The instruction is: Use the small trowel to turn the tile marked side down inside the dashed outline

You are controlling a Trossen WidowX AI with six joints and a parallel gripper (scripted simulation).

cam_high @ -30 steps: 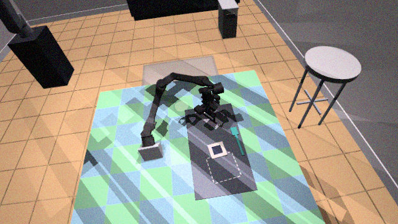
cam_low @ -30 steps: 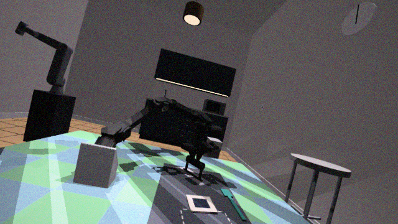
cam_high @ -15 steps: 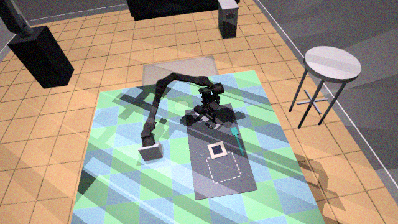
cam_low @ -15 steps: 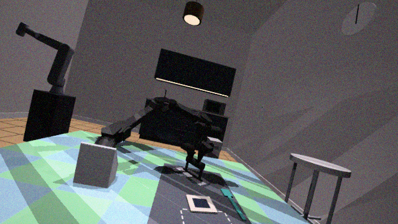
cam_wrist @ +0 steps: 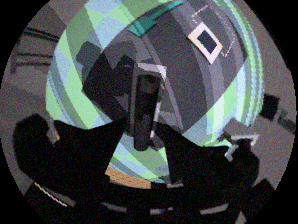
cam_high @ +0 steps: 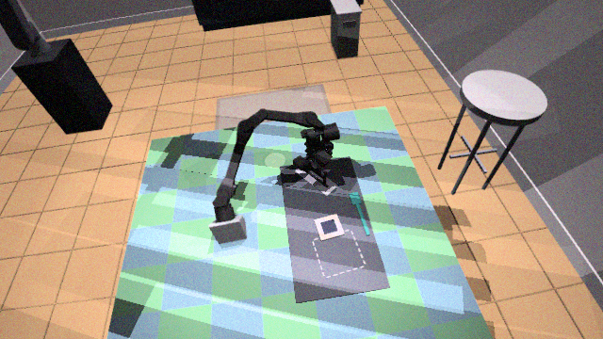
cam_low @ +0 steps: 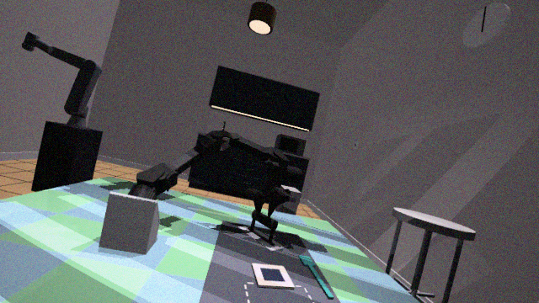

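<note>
Now: gripper tip 4 cm above the dark-handled float, 2 cm to the left of it and 2 cm short of it. The rest, counted from my gripper tip: teal trowel (19 cm to the right, 16 cm ahead, 8 cm below); mat (22 cm to the right, 10 cm below, 2 cm ahead); tile (26 cm to the right, 8 cm below, 3 cm ahead).
</note>
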